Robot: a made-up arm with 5 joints. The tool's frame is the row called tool. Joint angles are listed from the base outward.
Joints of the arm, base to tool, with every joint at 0 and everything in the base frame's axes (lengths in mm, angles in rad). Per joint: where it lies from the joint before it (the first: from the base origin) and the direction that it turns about. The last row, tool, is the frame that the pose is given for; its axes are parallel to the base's.
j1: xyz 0 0 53.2 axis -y
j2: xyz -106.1 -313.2 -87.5 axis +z
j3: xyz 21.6 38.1 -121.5 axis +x
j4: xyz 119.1 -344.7 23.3 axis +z
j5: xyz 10.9 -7 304.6 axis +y
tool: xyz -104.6 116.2 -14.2
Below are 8 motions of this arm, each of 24 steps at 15 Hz.
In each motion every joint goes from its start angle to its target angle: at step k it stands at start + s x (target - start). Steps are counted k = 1, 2, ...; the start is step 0. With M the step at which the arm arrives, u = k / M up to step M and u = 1 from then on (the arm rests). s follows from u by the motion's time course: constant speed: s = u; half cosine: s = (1 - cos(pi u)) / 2; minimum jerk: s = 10 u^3 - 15 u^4 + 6 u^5.
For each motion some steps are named. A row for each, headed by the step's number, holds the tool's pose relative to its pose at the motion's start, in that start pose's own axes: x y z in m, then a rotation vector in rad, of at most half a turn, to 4 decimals.
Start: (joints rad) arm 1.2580 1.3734 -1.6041 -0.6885 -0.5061
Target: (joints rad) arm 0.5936 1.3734 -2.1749 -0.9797 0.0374
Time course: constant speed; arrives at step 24
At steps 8, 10, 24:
8: 0.0468 -0.0227 0.0334 -0.0002 0.1951 -0.0591
10: 0.0593 -0.0295 0.0404 0.0020 0.2433 -0.0744
24: 0.1514 -0.0891 0.0708 0.0435 0.5753 -0.1870

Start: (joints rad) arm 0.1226 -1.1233 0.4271 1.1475 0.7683
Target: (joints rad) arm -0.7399 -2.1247 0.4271 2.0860 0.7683
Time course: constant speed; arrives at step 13
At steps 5, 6, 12, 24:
5: -0.1051 0.1813 0.1202 -0.0950 0.2921 -0.1259
6: -0.1135 0.2206 0.1519 -0.1181 0.3581 -0.1469
12: -0.0602 0.4526 0.3492 -0.2677 0.8043 -0.2332
24: -0.0349 0.4882 0.3775 -0.2925 0.8863 -0.2405

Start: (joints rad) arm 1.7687 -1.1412 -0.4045 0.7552 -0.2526
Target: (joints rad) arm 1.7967 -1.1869 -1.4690 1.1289 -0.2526
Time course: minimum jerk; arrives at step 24
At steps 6, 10, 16, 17, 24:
6: 0.0261 0.0214 0.0282 -0.0653 0.0760 0.0518
10: 0.0951 0.0799 0.0812 -0.2059 0.2672 0.1695
16: 0.2404 0.2080 0.1199 -0.4158 0.6592 0.3620
17: 0.2600 0.2258 0.1187 -0.4386 0.7139 0.3842
24: 0.3118 0.2730 0.1083 -0.4936 0.8622 0.4390

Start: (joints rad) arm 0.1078 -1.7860 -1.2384 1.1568 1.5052
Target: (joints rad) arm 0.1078 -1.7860 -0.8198 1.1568 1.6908
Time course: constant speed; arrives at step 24
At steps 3, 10, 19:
3: 0.0150 -0.0089 -0.0189 0.0011 -0.0247 0.0210
10: 0.0539 -0.0284 -0.0601 0.0019 -0.0824 0.0701
19: 0.1112 -0.0502 -0.1065 -0.0010 -0.1567 0.1329

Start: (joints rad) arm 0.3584 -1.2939 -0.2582 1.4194 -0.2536
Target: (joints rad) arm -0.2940 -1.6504 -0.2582 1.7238 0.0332
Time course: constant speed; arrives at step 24
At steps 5, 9, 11, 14, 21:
5: 0.0167 0.0101 0.0601 0.0332 0.1968 -0.0077
9: 0.0379 0.0179 0.1071 0.0589 0.3536 -0.0140
11: 0.0511 0.0216 0.1300 0.0715 0.4318 -0.0173
14: 0.0739 0.0270 0.1630 0.0902 0.5487 -0.0222
21: 0.1411 0.0391 0.2322 0.1321 0.8202 -0.0344

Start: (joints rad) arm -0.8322 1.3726 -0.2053 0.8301 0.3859
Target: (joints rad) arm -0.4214 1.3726 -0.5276 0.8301 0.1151
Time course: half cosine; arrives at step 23
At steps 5, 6, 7, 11, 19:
5: 0.0072 0.0160 0.0191 -0.0565 0.0237 -0.0241
6: 0.0106 0.0229 0.0266 -0.0801 0.0335 -0.0337
7: 0.0149 0.0309 0.0348 -0.1071 0.0448 -0.0443
11: 0.0399 0.0715 0.0686 -0.2379 0.0993 -0.0906
19: 0.1021 0.1493 0.1041 -0.4790 0.2022 -0.1547

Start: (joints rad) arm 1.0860 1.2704 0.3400 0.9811 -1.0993
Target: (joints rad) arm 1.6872 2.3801 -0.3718 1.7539 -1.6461
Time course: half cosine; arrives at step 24
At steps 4, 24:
4: 0.0297 -0.0135 -0.0118 0.0976 0.0436 0.0866
24: 0.2421 0.1062 -0.3071 1.6366 0.9891 0.4397

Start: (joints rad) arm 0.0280 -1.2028 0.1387 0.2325 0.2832
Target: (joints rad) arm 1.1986 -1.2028 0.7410 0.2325 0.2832
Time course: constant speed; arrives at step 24
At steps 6, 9, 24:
6: 0.0309 -0.0600 -0.1529 0.3665 -0.1981 0.1301
9: 0.0630 -0.0672 -0.2338 0.5480 -0.2966 0.2008
24: 0.3395 0.1356 -0.5229 1.4295 -0.7868 0.6168

